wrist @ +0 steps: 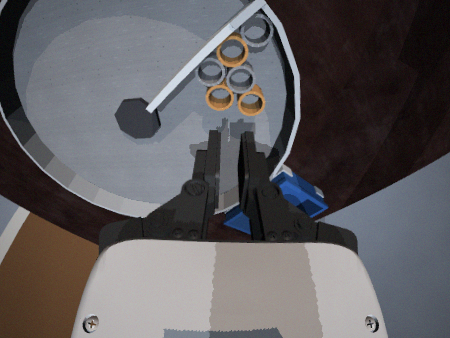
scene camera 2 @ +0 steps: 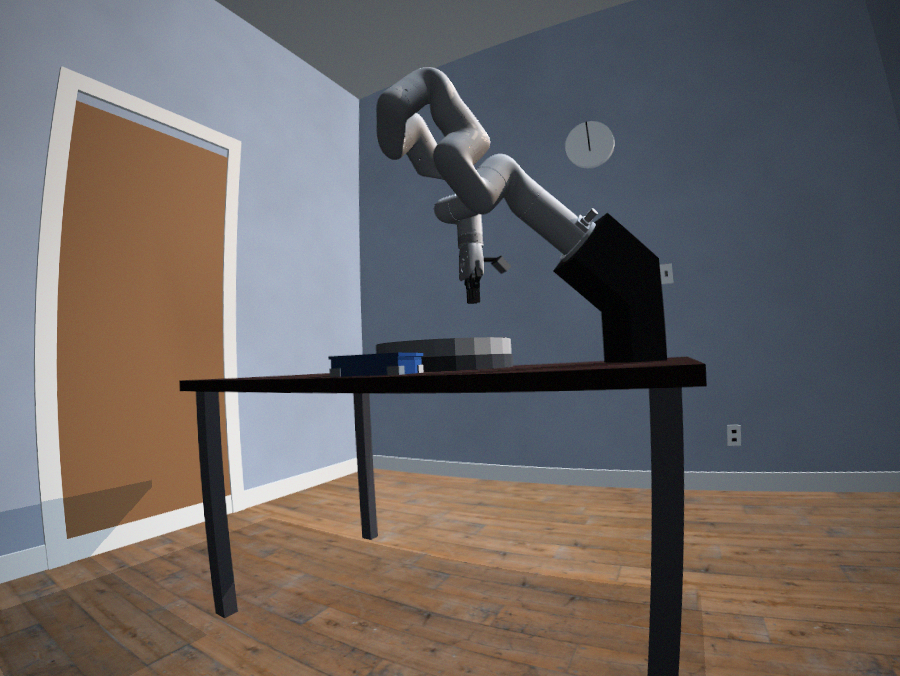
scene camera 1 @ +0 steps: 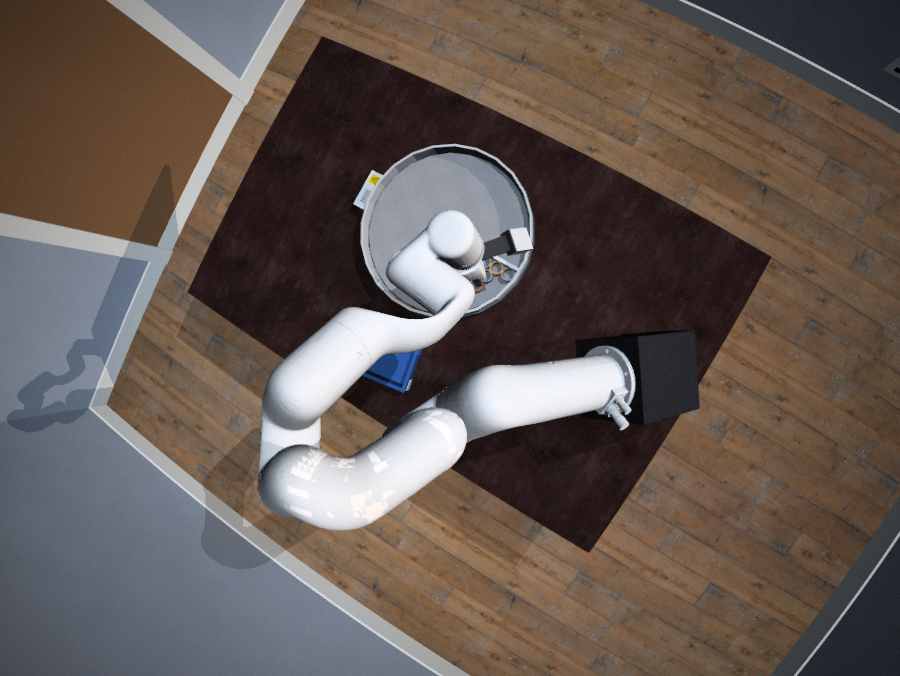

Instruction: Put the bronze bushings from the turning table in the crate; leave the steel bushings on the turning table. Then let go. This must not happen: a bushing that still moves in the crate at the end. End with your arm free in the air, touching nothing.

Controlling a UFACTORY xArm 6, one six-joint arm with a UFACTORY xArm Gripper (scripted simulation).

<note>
The pictures show: my gripper, a crate and a round grey turning table.
My gripper is seen too in the wrist view.
</note>
